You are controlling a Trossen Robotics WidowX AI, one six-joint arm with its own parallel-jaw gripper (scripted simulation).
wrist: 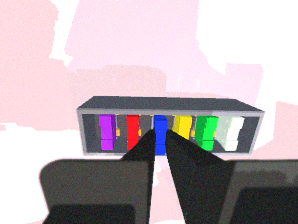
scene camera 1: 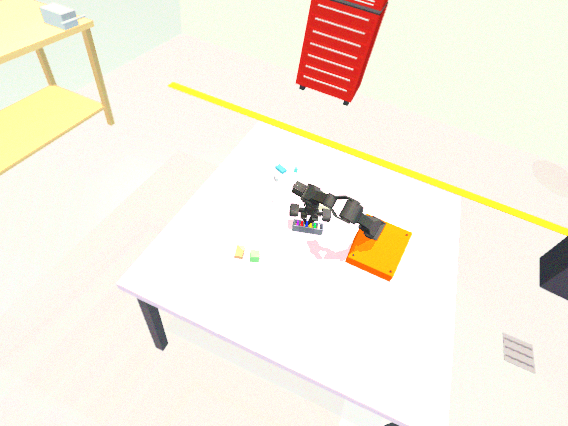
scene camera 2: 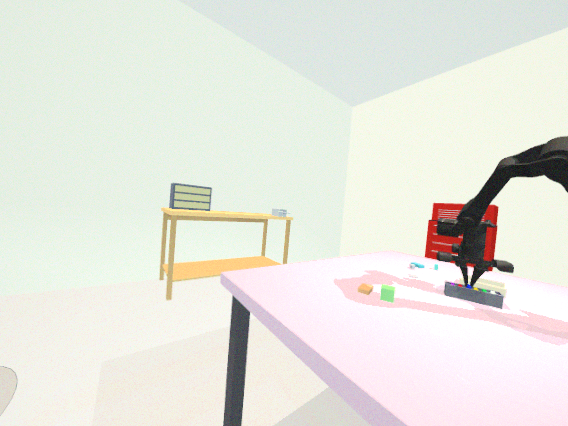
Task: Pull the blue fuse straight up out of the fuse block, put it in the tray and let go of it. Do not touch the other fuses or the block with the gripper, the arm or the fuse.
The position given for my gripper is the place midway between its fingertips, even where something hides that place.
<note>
In view: my gripper [scene camera 2: 468,286].
My gripper is seen too in the wrist view [wrist: 159,134].
</note>
